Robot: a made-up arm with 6 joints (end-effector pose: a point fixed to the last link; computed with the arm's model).
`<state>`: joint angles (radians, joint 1 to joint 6).
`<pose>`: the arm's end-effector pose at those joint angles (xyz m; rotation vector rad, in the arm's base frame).
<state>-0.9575 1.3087 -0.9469 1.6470 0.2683 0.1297</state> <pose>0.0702 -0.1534 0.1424 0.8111 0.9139 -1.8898</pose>
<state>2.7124 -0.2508 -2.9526 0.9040 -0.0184 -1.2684</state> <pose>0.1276 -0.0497 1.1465 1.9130 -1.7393 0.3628</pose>
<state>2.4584 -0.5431 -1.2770 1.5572 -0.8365 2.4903</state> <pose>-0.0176 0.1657 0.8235 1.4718 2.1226 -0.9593</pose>
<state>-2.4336 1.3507 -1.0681 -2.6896 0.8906 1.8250</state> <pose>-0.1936 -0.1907 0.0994 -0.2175 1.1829 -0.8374</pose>
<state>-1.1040 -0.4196 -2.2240 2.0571 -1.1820 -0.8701</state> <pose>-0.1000 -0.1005 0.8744 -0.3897 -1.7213 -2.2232</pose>
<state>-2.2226 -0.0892 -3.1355 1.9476 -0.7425 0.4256</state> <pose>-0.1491 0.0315 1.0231 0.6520 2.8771 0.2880</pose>
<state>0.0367 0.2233 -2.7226 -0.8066 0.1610 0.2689</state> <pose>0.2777 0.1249 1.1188 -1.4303 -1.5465 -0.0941</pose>
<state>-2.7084 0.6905 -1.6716 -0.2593 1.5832 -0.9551</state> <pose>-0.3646 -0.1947 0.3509 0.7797 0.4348 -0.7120</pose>
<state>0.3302 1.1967 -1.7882 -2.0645 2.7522 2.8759</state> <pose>0.4296 0.0190 0.5347 -1.6655 -1.6587 -1.3260</pose>
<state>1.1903 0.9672 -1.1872 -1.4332 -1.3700 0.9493</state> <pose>-0.0950 0.3727 0.5240 0.9826 -0.3962 2.3004</pose>
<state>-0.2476 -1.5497 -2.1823 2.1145 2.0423 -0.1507</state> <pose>-0.4792 0.3624 0.6638 -0.7612 -1.2784 2.3512</pose>
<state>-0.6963 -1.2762 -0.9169 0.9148 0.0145 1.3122</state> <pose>-0.0314 -0.0373 0.8875 1.0995 -1.6951 -0.8446</pose>
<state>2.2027 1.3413 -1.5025 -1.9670 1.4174 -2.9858</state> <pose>-0.1716 0.3982 0.1896 0.0595 -1.0685 1.0707</pose>
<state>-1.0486 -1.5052 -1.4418 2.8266 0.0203 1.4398</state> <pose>-0.0523 0.1050 0.8982 2.7467 -0.9056 0.5563</pose>
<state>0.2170 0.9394 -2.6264 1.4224 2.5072 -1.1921</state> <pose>0.3304 0.3509 0.6466 1.0034 -0.6992 2.5495</pose>
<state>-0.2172 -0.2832 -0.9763 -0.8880 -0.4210 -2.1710</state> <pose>0.3082 0.1061 0.7670 2.1736 -0.1002 -1.2222</pose>
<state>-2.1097 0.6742 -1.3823 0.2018 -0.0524 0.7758</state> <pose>-0.2730 -0.4985 0.4974 -0.1508 -0.1407 -2.3721</pose>
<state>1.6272 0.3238 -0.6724 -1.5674 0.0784 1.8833</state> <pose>-0.1670 0.2640 0.3945 -0.4907 -0.1387 1.8890</pose>
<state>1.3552 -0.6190 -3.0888 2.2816 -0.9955 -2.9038</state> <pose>0.0432 -0.1789 0.9744 0.2148 -1.8127 -0.1265</pose>
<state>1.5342 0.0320 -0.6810 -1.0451 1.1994 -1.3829</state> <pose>0.0496 0.2154 0.4236 1.1287 -0.3031 -1.4826</pose>
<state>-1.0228 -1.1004 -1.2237 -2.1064 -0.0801 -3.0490</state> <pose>0.1378 0.0072 0.8678 -0.4593 -1.7044 -0.8796</pose>
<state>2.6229 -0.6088 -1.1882 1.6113 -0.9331 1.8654</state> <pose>-0.0094 0.1486 0.7917 1.5117 1.6618 -0.4635</pose>
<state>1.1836 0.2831 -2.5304 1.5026 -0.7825 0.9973</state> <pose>0.2280 0.2091 0.9201 2.3157 -0.3074 -0.5082</pose>
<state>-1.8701 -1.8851 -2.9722 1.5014 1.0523 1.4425</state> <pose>0.3351 0.5995 0.3763 -0.9002 -1.0612 0.5930</pose>
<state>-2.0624 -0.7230 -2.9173 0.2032 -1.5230 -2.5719</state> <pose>0.1809 0.2837 0.7464 0.2380 -0.5515 1.2141</pose>
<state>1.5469 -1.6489 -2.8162 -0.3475 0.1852 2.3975</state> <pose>-0.0983 -0.6895 0.5323 -2.1332 0.5759 -0.3947</pose>
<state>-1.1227 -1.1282 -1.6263 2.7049 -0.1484 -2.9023</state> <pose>-0.0262 0.0105 0.9437 -2.0526 -1.0631 -0.8535</pose>
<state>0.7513 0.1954 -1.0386 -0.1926 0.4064 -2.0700</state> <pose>0.2450 0.3331 0.5117 1.2438 0.5508 -2.2681</pose>
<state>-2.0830 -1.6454 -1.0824 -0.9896 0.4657 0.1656</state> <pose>0.1194 0.0672 0.8945 -2.3181 0.9846 -1.4575</pose>
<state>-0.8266 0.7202 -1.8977 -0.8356 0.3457 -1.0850</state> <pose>0.4736 -0.3916 0.5440 -1.5409 0.7203 1.2267</pose>
